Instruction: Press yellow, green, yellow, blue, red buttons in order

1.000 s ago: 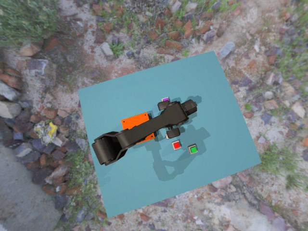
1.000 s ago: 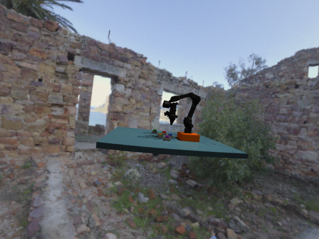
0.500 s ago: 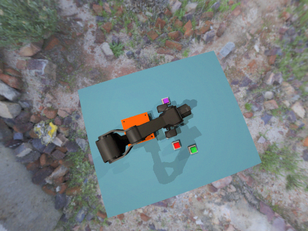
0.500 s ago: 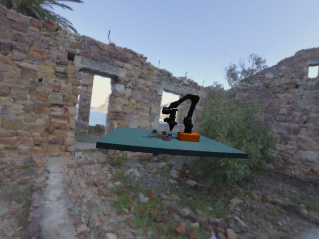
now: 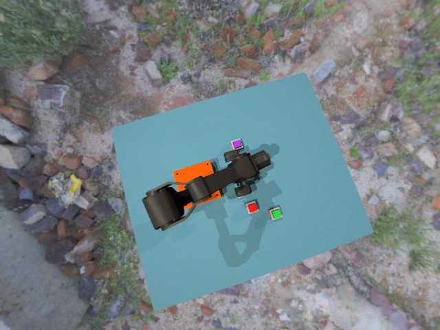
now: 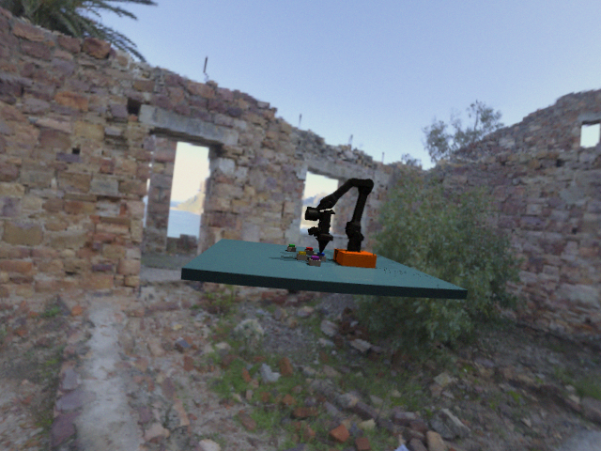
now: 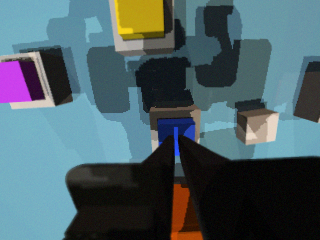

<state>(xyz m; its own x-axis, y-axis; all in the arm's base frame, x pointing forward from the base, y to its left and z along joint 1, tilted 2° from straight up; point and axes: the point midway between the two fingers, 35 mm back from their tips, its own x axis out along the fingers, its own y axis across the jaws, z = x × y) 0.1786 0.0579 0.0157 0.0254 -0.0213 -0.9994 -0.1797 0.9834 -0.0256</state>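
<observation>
Right now my gripper tip is 10 mm above the blue button. The rest, counted from my gripper tip: purple button (140 mm to the left, 30 mm ahead, 10 mm below); then yellow button (90 mm ahead, 40 mm to the left, 10 mm below); then block (90 mm to the right, 30 mm below, 10 mm ahead).
</observation>
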